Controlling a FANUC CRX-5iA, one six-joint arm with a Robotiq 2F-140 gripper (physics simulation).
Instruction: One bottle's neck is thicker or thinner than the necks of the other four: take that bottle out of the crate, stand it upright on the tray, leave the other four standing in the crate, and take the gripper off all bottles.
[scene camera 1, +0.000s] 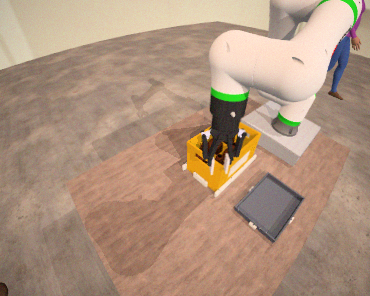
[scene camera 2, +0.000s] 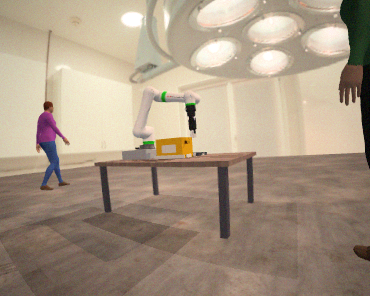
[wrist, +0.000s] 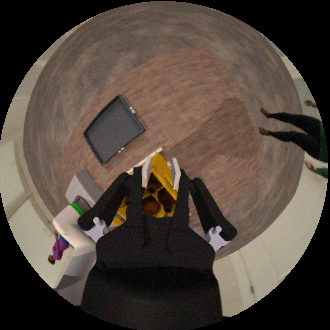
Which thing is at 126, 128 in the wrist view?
A dark grey tray.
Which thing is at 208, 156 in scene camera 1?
My gripper.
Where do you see my gripper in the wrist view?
161, 163
